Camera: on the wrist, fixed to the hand. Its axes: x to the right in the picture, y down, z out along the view.
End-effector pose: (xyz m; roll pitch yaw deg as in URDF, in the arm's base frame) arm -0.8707 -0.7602 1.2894 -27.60 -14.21 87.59
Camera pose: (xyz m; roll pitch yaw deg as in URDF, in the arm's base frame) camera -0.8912 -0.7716 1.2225 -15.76 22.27 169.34
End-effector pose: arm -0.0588 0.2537 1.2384 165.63 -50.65 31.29
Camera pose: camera -0.0934 0.1933 1.2518 -128.55 -8.14 -65.46
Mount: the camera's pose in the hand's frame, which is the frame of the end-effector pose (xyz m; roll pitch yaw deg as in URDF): -0.0283 0.0464 -0.0455 0.65 -4.01 87.95
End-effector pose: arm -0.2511 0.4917 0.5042 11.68 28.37 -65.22
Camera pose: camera -0.2189 0.5524 0.4867 30.22 -12.76 15.35
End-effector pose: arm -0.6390 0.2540 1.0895 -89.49 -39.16 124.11
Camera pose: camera -0.6059 0.2856 1.0353 -84.19 48.59 130.95
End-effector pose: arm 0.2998 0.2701 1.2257 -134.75 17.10 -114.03
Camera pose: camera 0.2516 0.3215 1.2331 157.25 47.24 139.85
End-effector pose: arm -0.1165 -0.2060 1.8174 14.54 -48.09 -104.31
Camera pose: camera -0.0632 -0.2250 1.7747 -48.79 -13.82 -1.65
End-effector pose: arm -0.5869 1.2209 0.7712 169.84 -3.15 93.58
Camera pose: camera -0.5474 1.1921 0.8225 -176.55 -6.25 5.29
